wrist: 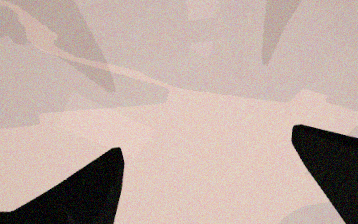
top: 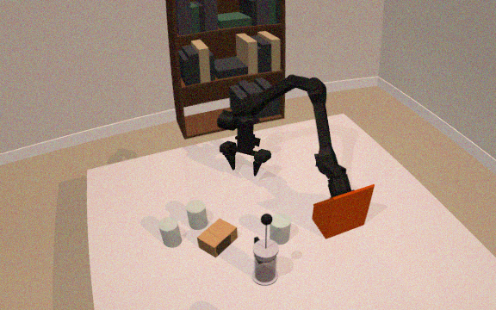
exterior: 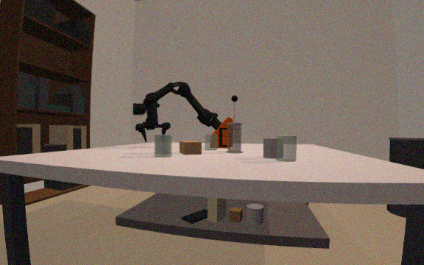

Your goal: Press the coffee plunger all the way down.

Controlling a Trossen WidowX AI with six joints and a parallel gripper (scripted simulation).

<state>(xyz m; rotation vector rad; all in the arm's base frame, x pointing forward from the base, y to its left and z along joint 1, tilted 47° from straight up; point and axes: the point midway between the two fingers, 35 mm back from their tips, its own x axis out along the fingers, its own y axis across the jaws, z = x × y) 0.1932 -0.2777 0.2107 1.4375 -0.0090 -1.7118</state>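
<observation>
The coffee press lies 430 mm to the left of my gripper tip, 120 mm ahead of it and 80 mm above it. Also, from my gripper tip: brown box (260 mm to the left, 200 mm ahead, 10 mm below).
</observation>
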